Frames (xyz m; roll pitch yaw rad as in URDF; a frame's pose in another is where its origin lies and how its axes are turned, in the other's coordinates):
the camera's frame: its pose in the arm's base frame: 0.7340 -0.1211 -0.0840 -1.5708 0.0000 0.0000
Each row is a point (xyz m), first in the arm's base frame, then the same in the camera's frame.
Working: the arm's base frame: its pose in the camera's frame: -0.7340 -0.0840 0.1211 1.5708 0.0000 0.0000

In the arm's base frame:
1: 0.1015 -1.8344 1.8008
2: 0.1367 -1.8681 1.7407
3: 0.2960 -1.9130 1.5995
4: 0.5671 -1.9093 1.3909
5: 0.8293 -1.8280 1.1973
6: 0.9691 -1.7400 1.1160
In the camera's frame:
1: -0.6325 -1.8848 -1.7133
2: -0.5973 -1.8247 -1.7470
3: -0.4380 -1.6835 -1.7919
4: -0.1669 -1.4749 -1.7882
5: 0.0953 -1.2813 -1.7069
6: 0.2351 -1.2000 -1.6189

